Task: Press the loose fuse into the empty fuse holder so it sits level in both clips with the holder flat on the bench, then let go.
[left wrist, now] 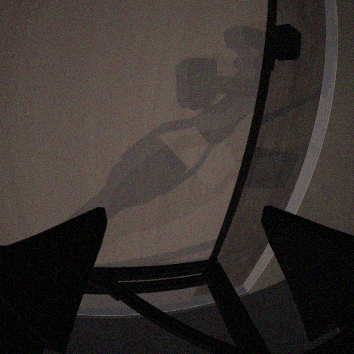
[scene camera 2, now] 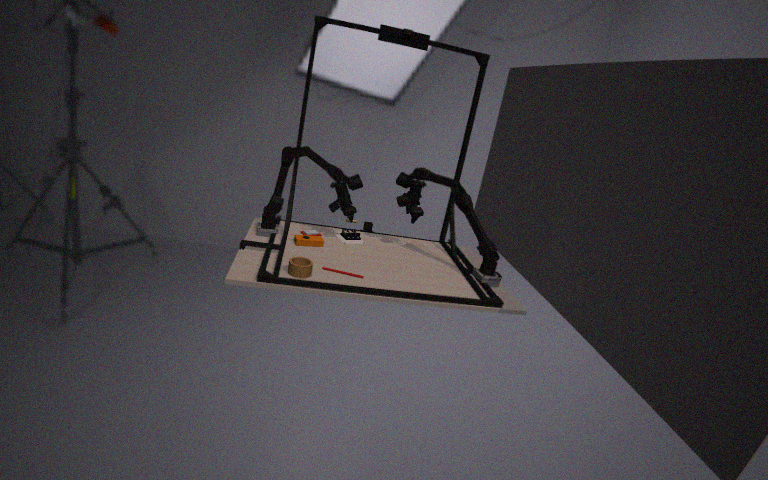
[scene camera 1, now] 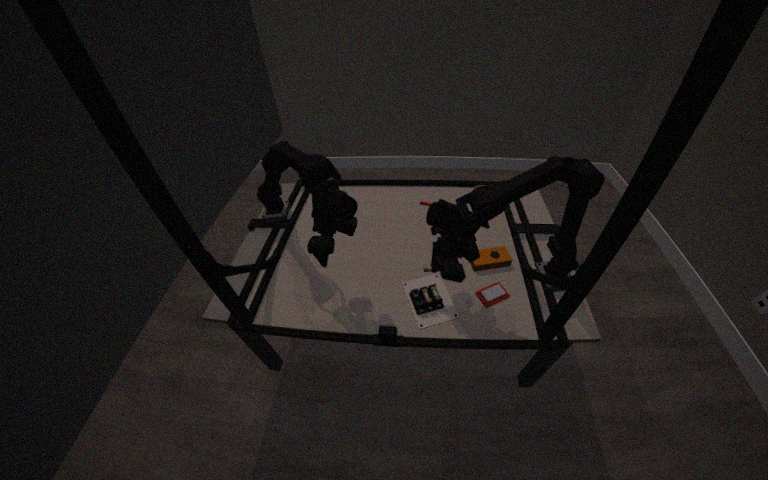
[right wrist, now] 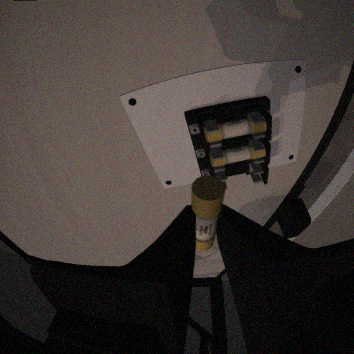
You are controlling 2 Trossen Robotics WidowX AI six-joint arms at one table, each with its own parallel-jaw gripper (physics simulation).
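Places are measured from the left arm's base along level axes (x right, y back, z down), in millimetres.
Pixels of known places: left gripper, fingertip midpoint: [left wrist: 186, 215] [scene camera 2: 409, 218] [scene camera 1: 326, 257]; right gripper, fingertip midpoint: [scene camera 2: 351, 221] [scene camera 1: 432, 270] [right wrist: 203, 211]; left arm's base, link origin: [scene camera 2: 486, 273] [scene camera 1: 275, 209]; right arm's base, link origin: [scene camera 2: 267, 226] [scene camera 1: 555, 272].
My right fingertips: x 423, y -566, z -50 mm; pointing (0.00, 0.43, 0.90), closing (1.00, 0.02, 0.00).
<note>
Ahead of a thing's pixels: the offset from my right fingertips to its middle.
The black fuse holder {dx +35, dy +9, dz +80 mm} [scene camera 1: 419, 298] [scene camera 2: 350, 235] [right wrist: 227, 108] lies on a white plate [scene camera 1: 444, 318] [right wrist: 152, 135] on the bench. In the right wrist view two white fuses with yellow caps sit in it; the empty clips {dx +62, dy +37, dz +72 mm} [right wrist: 257, 171] are in its nearest row, partly hidden by the held fuse. My right gripper [scene camera 2: 351, 217] [right wrist: 203, 211] is shut on the loose fuse {dx +0, dy +0, dz -5 mm} [scene camera 1: 427, 270] [scene camera 2: 351, 220] [right wrist: 206, 228], held crosswise above the bench, apart from the holder. In scene camera 1 most of this fuse is hidden. My left gripper [scene camera 1: 322, 261] [scene camera 2: 414, 220] [left wrist: 186, 215] is open and empty, above the bench.
An orange box {dx -91, dy -215, dz +81 mm} [scene camera 1: 492, 258] [scene camera 2: 309, 241] and a red-edged flat piece {dx +42, dy -186, dz +91 mm} [scene camera 1: 492, 294] [scene camera 2: 310, 233] lie near the holder. A red stick {dx -398, dy -110, dz +95 mm} [scene camera 1: 424, 203] [scene camera 2: 342, 272] and a tan ring {dx -417, dy -292, dz +73 mm} [scene camera 2: 300, 271] are farther off. A dark frame bar [scene camera 1: 464, 342] borders the bench.
</note>
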